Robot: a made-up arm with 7 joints. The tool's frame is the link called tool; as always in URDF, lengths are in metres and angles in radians.
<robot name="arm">
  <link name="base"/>
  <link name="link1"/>
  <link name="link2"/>
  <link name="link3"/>
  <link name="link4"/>
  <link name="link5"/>
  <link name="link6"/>
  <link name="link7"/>
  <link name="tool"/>
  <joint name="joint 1" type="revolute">
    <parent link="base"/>
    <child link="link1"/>
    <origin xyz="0 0 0.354"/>
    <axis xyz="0 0 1"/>
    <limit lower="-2.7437" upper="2.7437" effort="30" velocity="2.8"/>
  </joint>
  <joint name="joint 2" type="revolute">
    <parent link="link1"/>
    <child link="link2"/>
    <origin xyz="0 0 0"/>
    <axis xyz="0 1 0"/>
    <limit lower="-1.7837" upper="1.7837" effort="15" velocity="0.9"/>
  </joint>
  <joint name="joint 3" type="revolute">
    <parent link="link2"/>
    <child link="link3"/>
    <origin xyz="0 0 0.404"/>
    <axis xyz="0 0 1"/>
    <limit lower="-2.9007" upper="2.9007" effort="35" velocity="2.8"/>
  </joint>
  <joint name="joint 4" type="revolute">
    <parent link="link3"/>
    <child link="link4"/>
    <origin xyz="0.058 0 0"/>
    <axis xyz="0 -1 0"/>
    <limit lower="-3.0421" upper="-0.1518" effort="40" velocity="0.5"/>
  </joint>
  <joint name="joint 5" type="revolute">
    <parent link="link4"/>
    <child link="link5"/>
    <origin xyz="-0.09 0 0.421"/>
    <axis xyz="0 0 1"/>
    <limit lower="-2.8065" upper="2.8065" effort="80" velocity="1.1"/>
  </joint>
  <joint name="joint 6" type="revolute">
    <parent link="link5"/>
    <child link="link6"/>
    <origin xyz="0 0 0"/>
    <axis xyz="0 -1 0"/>
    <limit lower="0.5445" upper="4.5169" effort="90" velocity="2.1"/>
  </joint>
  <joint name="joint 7" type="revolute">
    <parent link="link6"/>
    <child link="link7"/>
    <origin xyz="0.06 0 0"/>
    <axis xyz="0 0 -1"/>
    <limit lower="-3.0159" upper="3.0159" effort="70" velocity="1.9"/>
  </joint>
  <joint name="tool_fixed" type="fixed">
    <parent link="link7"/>
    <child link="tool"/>
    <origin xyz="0 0 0" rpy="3.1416 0 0"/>
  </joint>
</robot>
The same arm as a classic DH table. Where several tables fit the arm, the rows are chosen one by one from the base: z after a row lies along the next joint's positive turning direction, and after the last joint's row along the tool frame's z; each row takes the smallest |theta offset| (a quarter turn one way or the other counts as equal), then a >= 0, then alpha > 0; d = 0 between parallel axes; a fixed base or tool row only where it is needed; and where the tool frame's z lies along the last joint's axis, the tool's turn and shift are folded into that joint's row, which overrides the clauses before.
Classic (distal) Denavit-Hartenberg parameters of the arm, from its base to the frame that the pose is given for. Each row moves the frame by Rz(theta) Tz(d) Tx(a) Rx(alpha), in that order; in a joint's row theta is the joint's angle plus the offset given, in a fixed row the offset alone. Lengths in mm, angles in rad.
joint 1: a 0.0, alpha -1.5708, d 354.0, theta_offset 0.0000
joint 2: a 0.0, alpha 1.5708, d 0.0, theta_offset 0.0000
joint 3: a 58.0, alpha 1.5708, d 404.0, theta_offset 0.0000
joint 4: a -90.0, alpha -1.5708, d 0.0, theta_offset 0.0000
joint 5: a 0.0, alpha 1.5708, d 421.0, theta_offset 0.0000
joint 6: a 60.0, alpha 1.5708, d 0.0, theta_offset 0.0000
joint 7: a 0.0, alpha 0.0000, d 0.0, theta_offset 0.0000
Joint limits (rad, base to tool): -2.7437..2.7437 -1.7837..1.7837 -2.9007..2.9007 -3.0421..-0.1518 -2.8065..2.8065 0.5445..4.5169 -3.0159..3.0159

